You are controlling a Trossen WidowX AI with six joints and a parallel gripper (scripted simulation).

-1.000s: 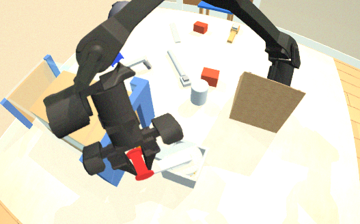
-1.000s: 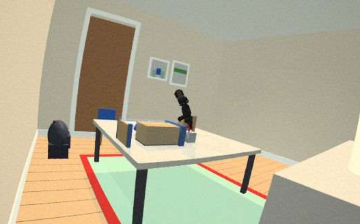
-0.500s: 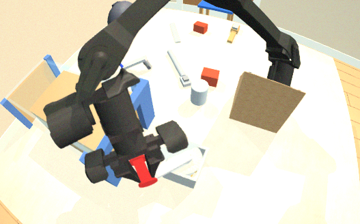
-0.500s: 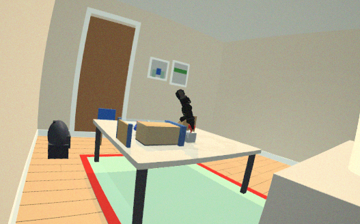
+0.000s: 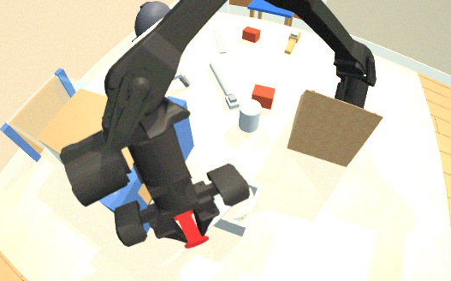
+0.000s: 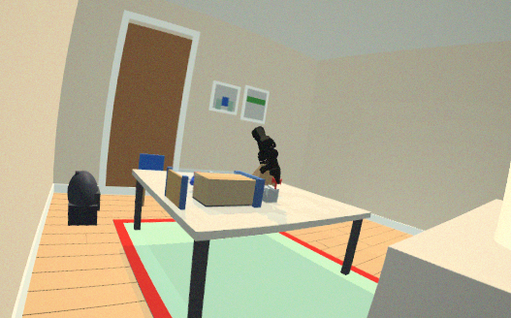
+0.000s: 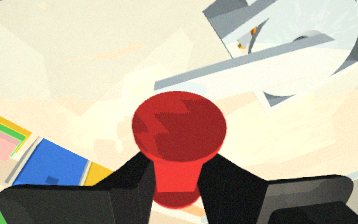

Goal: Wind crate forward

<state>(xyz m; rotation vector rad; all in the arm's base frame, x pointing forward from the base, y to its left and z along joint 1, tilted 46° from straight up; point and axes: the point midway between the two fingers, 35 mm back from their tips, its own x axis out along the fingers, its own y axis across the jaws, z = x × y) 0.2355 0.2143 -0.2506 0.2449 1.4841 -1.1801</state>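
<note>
The winch handle lies 5 cm to the right of my gripper tip and 3 cm below it. Round my gripper tip: grey winch 5 cm behind, 11 cm to the right, 10 cm below; blue steel frame 13 cm ahead, 11 cm to the right, 3 cm below; red spool-shaped grip 1 cm ahead, 1 cm to the right.
</note>
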